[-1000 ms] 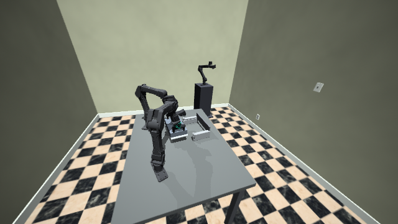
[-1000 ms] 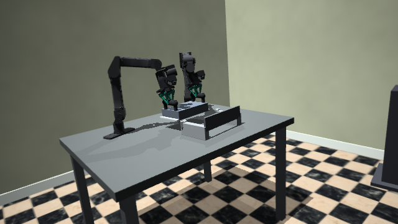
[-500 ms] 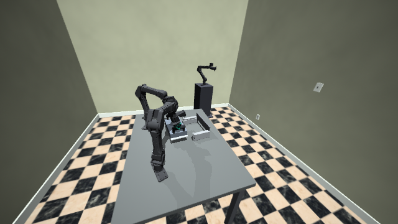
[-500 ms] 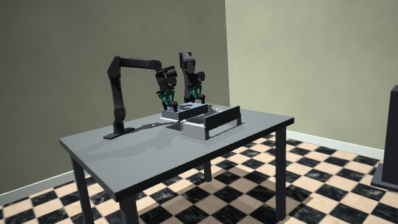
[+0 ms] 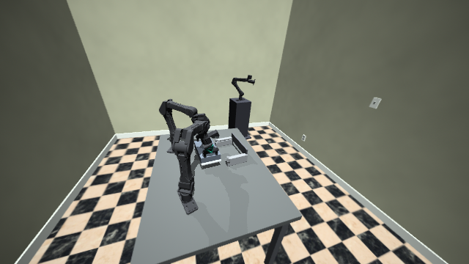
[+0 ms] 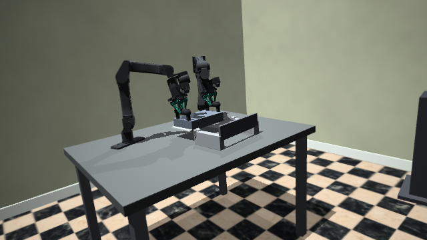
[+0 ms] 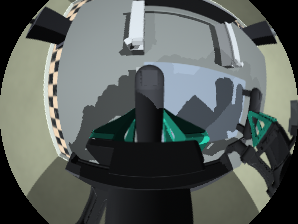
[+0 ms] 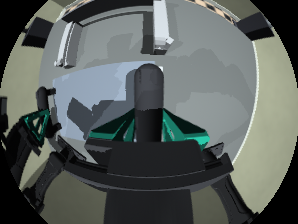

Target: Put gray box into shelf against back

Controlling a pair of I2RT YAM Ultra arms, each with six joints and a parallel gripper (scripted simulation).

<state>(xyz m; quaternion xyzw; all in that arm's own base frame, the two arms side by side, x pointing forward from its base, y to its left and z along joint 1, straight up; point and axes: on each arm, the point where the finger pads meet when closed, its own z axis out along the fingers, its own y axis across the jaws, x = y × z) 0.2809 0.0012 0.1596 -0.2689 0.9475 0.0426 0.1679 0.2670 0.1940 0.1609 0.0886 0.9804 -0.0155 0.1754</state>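
Right now the gray box is 12 cm to the left of my right hand and 5 cm below it. From my right hand the other things lie so: dark back plate (31 cm ahead, 12 cm to the left, 8 cm below).
Right now the gray box is 12 cm to the right of my left hand and 5 cm below it. From my left hand the other things lie so: dark back plate (31 cm ahead, 13 cm to the right, 8 cm below).
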